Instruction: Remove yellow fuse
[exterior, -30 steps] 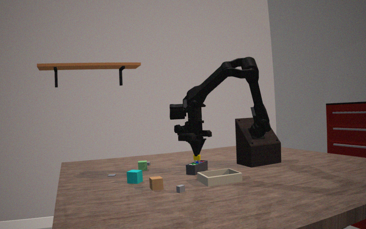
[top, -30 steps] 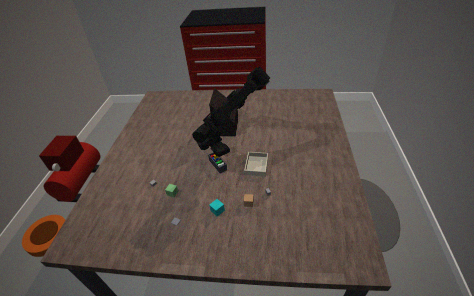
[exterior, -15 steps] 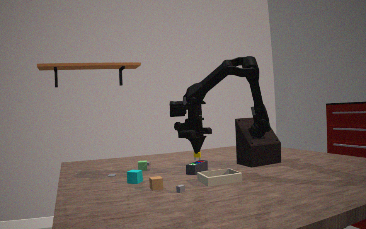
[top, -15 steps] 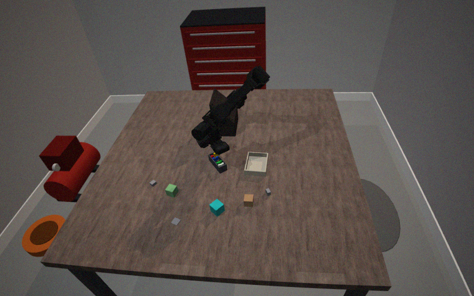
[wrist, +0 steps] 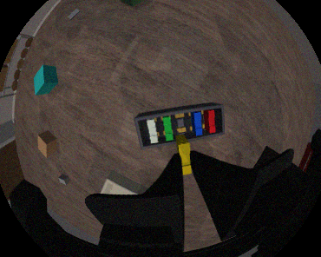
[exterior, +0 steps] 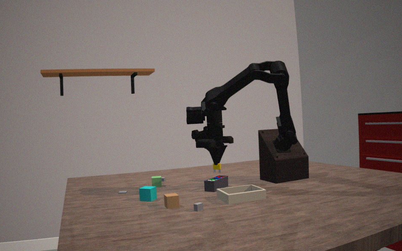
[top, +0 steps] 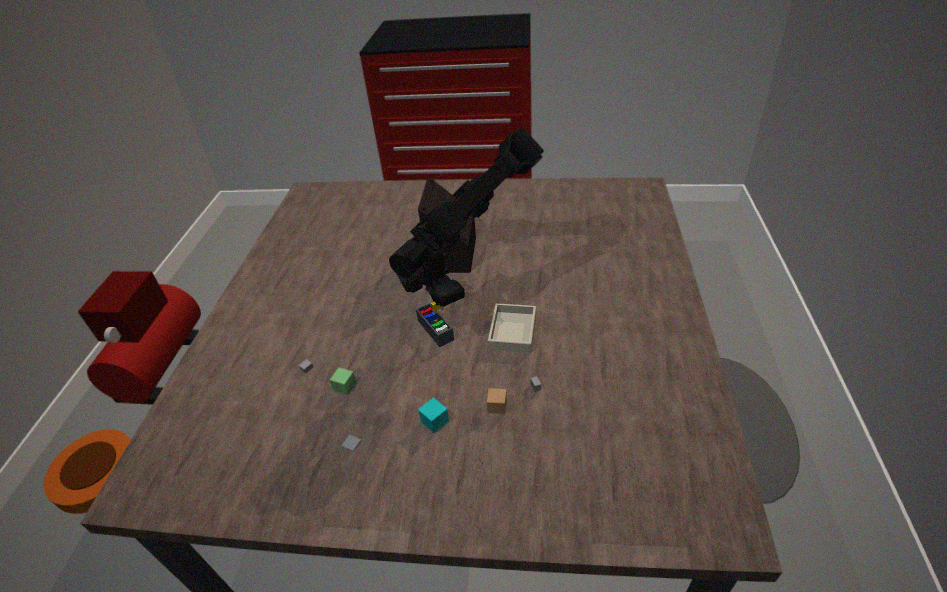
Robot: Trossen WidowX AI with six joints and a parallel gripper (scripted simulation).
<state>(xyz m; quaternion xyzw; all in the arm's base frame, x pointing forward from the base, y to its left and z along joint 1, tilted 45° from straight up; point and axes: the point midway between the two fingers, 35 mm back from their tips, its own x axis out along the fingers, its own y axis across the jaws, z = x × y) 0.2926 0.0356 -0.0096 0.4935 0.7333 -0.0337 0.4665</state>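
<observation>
Now: gripper tip 20 mm past the tray, 180 mm to the right of it and 90 mm above it. Also, from my gripper tip: green cube 200 mm ahead, 180 mm to the right, 70 mm below; then teal cube 270 mm ahead, 40 mm to the left, 70 mm below; then yellow fuse 10 mm below.
</observation>
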